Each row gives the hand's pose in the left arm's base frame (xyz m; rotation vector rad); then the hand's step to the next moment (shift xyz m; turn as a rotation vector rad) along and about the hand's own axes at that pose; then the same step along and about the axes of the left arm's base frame.
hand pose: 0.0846 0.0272 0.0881 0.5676 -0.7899 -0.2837
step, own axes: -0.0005 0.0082 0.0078 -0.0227 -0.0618 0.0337
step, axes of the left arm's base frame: -0.0058 0.0040 0.0089 -0.0421 -0.0529 -0.0300
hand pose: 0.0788 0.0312 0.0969 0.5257 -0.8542 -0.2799
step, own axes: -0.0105 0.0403 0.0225 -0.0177 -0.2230 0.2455
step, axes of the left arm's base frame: -0.0230 0.0310 0.0274 -0.2075 -0.2593 -0.0001
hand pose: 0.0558 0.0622 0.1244 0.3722 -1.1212 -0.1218
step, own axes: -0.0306 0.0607 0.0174 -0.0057 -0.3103 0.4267
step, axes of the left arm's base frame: -0.0344 0.0611 0.0018 -0.3567 -0.3857 0.0485
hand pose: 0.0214 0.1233 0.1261 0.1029 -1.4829 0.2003
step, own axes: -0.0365 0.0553 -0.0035 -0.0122 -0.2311 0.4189
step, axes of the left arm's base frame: -0.0102 0.0522 -0.0396 -0.3651 -0.3072 0.0370
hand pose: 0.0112 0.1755 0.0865 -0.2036 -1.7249 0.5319
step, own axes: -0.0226 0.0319 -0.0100 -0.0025 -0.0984 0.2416
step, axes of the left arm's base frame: 0.0099 0.0210 -0.0330 -0.2169 -0.1447 0.0095
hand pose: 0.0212 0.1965 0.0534 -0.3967 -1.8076 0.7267
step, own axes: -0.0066 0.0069 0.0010 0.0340 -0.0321 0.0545
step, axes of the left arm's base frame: 0.0008 0.0010 -0.0095 -0.0602 -0.0198 0.0338
